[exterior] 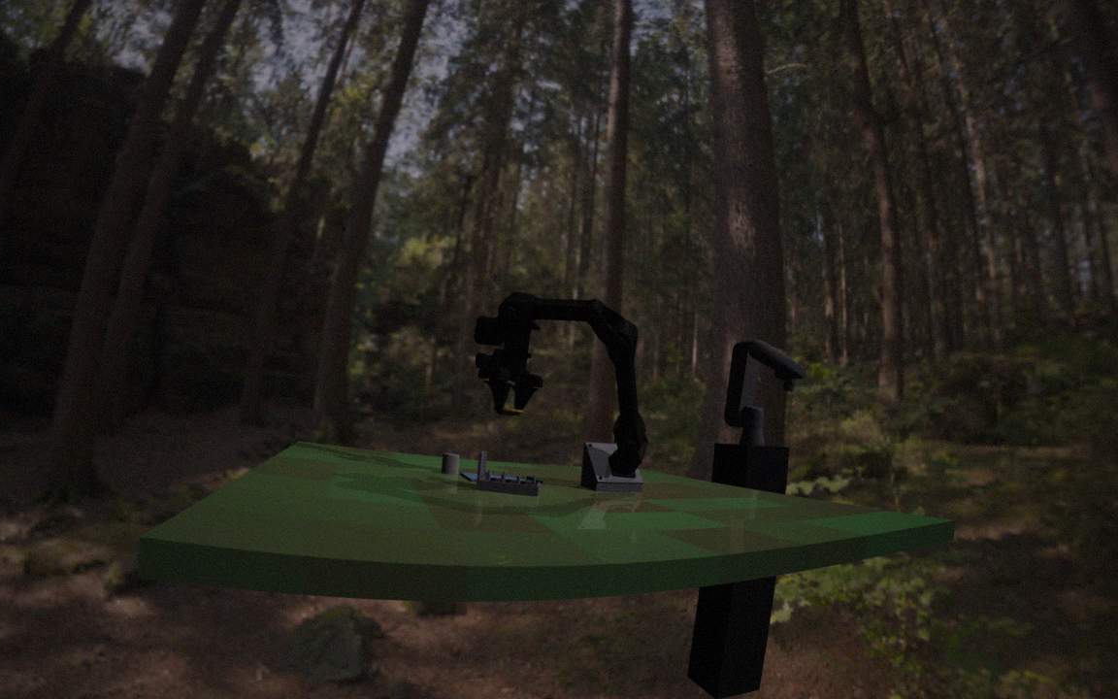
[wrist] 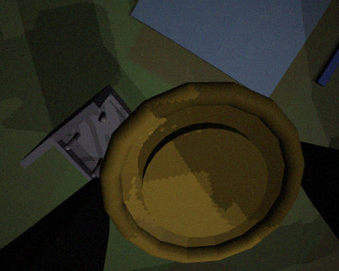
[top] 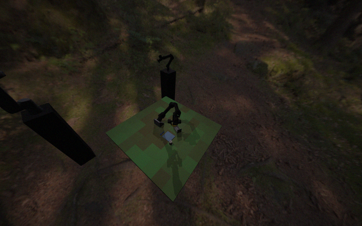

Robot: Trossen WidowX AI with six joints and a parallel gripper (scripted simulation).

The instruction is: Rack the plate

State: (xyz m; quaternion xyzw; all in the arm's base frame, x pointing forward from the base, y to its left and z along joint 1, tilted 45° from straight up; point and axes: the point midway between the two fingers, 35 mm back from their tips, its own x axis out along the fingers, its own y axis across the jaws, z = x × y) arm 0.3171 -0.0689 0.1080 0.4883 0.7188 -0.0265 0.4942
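Right now the dish rack is 14 cm below my gripper tip and 8 cm to the left of it. The rest, counted from my gripper tip: blue mat (16 cm below, 11 cm to the right, 1 cm behind); yellow plate (1 cm above); small cup (17 cm to the right, 14 cm below, 10 cm ahead).
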